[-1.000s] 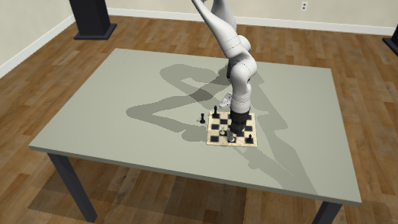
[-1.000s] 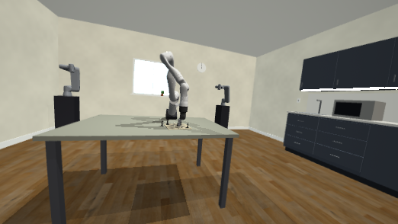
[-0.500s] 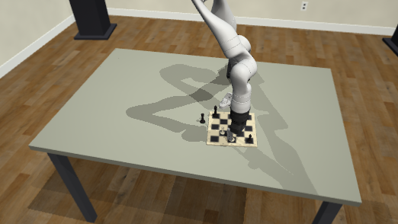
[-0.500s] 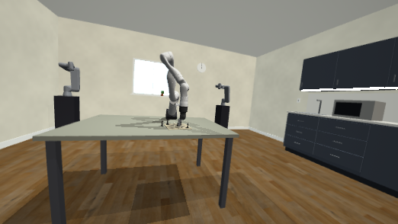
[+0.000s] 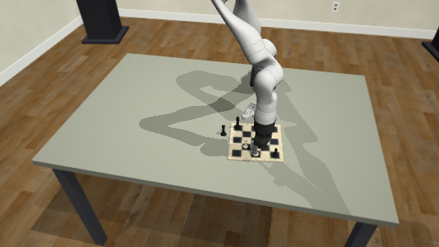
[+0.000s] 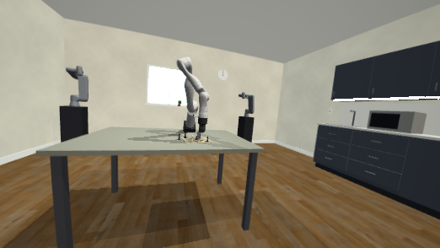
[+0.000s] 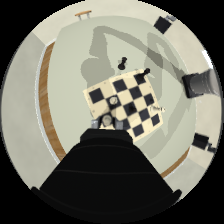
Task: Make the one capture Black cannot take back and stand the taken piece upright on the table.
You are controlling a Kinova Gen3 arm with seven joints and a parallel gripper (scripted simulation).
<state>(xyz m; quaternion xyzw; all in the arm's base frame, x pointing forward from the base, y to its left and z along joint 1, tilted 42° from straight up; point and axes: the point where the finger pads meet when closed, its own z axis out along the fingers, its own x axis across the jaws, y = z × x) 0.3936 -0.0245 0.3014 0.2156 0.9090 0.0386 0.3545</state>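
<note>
The chessboard is 8 cm behind my hand and 4 cm below it.
</note>
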